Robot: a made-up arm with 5 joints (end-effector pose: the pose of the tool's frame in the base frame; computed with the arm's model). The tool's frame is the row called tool. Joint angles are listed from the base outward.
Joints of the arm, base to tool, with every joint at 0 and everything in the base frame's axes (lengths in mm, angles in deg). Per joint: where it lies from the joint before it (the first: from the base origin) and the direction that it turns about. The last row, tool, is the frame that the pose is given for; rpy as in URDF.
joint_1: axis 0.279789 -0.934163 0.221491 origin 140 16 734
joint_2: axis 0 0 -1 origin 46 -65 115
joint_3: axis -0.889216 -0.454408 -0.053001 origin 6 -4 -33
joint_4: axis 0.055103 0.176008 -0.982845 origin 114 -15 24
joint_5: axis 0.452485 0.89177 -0.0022 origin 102 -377 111
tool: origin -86 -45 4 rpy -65.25 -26.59 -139.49
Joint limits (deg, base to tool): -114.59..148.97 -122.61..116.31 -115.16..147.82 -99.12..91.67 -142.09..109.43
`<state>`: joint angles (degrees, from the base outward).
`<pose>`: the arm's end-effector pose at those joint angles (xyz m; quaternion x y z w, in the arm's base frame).
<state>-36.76 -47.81 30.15 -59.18 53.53</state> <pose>0.7360 0.1817 0.9019 -0.9004 -0.1176 -0.2546 0.3326</pose>
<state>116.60 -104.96 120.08 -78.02 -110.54</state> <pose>0.0255 0.0293 0.1844 -0.0575 0.7221 -0.5801 0.3723</pose>
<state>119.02 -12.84 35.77 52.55 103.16</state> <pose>0.1224 -0.4501 0.4687 -0.1467 0.4891 -0.2840 0.8116</pose>
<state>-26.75 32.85 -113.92 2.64 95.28</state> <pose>-0.0317 -0.0778 0.3246 -0.2317 0.7051 0.5981 0.3023</pose>
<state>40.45 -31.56 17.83 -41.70 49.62</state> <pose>0.2811 -0.1293 1.3583 -0.5205 -0.0755 -0.7234 0.4473</pose>
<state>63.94 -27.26 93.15 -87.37 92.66</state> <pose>-0.2386 0.3443 1.0335 0.2179 0.0808 0.9109 0.3410</pose>
